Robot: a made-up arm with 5 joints.
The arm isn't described. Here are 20 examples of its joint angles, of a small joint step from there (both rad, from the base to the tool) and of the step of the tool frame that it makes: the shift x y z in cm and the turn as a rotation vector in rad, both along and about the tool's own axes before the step.
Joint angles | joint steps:
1: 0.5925 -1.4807 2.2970 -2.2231 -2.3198 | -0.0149 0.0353 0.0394 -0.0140 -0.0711
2: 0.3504 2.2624 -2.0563 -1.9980 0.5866 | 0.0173 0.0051 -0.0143 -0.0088 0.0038
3: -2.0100 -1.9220 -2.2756 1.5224 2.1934 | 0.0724 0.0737 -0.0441 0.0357 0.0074
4: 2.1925 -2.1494 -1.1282 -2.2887 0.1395 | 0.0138 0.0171 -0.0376 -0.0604 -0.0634
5: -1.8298 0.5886 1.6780 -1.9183 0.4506 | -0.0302 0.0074 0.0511 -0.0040 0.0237
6: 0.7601 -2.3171 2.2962 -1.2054 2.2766 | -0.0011 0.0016 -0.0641 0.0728 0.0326
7: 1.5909 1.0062 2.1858 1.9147 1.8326 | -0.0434 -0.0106 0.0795 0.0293 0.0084
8: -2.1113 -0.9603 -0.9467 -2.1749 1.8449 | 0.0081 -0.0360 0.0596 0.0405 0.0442
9: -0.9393 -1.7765 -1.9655 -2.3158 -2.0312 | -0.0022 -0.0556 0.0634 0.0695 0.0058
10: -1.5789 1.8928 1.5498 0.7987 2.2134 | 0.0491 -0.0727 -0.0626 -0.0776 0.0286
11: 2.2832 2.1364 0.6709 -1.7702 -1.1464 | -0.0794 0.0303 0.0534 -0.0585 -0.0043
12: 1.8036 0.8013 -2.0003 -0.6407 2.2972 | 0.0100 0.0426 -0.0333 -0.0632 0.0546
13: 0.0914 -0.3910 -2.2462 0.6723 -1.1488 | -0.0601 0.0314 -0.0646 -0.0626 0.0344
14: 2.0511 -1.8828 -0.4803 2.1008 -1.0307 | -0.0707 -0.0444 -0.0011 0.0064 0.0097
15: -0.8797 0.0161 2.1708 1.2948 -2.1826 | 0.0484 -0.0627 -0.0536 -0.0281 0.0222
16: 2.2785 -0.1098 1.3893 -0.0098 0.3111 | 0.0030 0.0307 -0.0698 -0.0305 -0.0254
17: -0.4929 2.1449 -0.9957 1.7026 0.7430 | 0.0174 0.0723 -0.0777 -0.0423 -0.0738
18: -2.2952 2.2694 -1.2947 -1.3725 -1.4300 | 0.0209 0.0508 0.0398 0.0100 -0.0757
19: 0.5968 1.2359 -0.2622 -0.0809 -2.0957 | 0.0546 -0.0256 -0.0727 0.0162 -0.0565
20: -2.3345 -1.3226 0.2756 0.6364 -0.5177 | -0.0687 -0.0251 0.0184 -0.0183 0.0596
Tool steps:
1: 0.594 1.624 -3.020 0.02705 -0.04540 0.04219
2: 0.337 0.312 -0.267 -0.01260 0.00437 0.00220
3: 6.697 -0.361 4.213 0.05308 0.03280 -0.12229
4: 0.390 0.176 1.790 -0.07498 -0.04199 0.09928
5: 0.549 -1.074 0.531 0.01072 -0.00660 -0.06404
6: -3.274 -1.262 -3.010 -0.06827 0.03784 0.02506
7: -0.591 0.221 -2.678 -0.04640 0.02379 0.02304
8: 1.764 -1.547 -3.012 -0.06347 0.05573 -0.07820
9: 0.622 2.420 -2.896 -0.02898 -0.12091 -0.06869
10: 1.250 -1.484 1.811 0.07781 -0.13056 -0.03193
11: 0.727 -2.368 -2.000 -0.00077 0.00587 0.01804
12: 1.960 1.594 1.055 0.05118 -0.09538 -0.04795
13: -2.262 -0.682 1.296 -0.02448 0.04383 -0.11026
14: 0.796 -0.563 -0.642 0.03209 -0.03607 0.06143
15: -1.211 2.732 1.359 0.06804 0.08313 -0.07614
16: -0.638 -1.139 -2.404 -0.02043 0.06691 0.03082
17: 1.657 -3.945 2.864 -0.09709 -0.05494 0.00755
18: -2.438 0.606 0.134 -0.01705 0.04110 0.02170
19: 0.669 0.491 -3.391 -0.00250 -0.04724 0.03911
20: 0.425 0.447 0.903 -0.07370 -0.05199 -0.02540
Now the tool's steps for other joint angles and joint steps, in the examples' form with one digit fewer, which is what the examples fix.
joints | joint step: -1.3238 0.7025 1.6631 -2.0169 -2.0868 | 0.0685 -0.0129 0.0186 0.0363 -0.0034
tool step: 0.77 3.75 -2.95 0.0539 -0.0515 -0.0323
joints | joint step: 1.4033 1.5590 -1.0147 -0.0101 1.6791 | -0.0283 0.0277 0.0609 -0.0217 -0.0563
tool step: 0.25 0.15 3.19 0.0364 -0.0420 0.0710
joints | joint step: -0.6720 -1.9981 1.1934 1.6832 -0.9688 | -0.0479 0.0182 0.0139 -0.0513 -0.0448
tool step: 0.44 1.28 1.60 -0.0204 0.0193 0.1033
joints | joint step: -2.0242 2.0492 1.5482 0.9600 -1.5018 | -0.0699 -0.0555 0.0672 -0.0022 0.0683
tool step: -0.63 -2.16 0.11 -0.0327 0.0549 -0.0819
